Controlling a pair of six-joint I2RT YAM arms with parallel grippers.
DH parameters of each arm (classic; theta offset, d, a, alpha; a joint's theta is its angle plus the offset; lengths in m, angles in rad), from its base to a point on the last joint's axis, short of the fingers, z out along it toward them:
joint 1: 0 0.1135 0.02 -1.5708
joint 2: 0 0 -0.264 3.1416
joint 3: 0.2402 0 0.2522 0
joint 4: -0.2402 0 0.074 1.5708
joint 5: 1.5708 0 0 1.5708
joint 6: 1.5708 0.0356 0 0
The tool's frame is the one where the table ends.
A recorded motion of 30 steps. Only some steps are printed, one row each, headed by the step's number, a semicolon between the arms.
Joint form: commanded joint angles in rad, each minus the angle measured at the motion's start. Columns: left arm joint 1, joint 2, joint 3, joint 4, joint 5, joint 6; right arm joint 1, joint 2, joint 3, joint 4, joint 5, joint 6.
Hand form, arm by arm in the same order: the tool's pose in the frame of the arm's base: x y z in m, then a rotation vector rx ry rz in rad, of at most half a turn. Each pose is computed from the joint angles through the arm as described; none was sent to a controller.
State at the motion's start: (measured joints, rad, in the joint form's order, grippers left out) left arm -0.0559 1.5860 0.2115 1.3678 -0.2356 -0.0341; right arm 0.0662 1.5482 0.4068 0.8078 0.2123 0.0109
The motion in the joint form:
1: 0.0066 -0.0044 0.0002 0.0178 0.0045 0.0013; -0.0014 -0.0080 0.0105 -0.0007 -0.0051 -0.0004
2: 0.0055 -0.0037 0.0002 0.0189 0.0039 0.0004; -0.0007 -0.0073 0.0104 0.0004 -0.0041 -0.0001
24: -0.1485 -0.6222 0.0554 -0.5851 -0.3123 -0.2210; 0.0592 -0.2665 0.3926 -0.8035 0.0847 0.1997
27: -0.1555 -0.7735 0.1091 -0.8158 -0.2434 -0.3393; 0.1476 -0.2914 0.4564 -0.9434 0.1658 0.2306
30: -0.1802 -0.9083 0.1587 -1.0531 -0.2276 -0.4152; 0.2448 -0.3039 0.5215 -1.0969 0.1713 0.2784
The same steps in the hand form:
1: 0.2393 -0.0036 0.1511 -0.1695 1.5474 0.1148; 0.2754 0.0105 0.1488 0.0905 1.8799 -0.1438
2: 0.2393 -0.0039 0.1511 -0.1698 1.5469 0.1137; 0.2755 0.0107 0.1487 0.0909 1.8796 -0.1440
24: 0.1994 -0.0224 0.2281 -0.4747 1.4205 0.0365; 0.2846 0.0254 0.2564 0.2695 2.0095 -0.0925
27: 0.1874 -0.0234 0.2487 -0.4988 1.4341 -0.1063; 0.2765 0.0466 0.2720 0.2532 2.0456 -0.1167
30: 0.1708 -0.0247 0.2628 -0.5223 1.4775 -0.1774; 0.2657 0.0714 0.2836 0.1925 2.1184 -0.0646

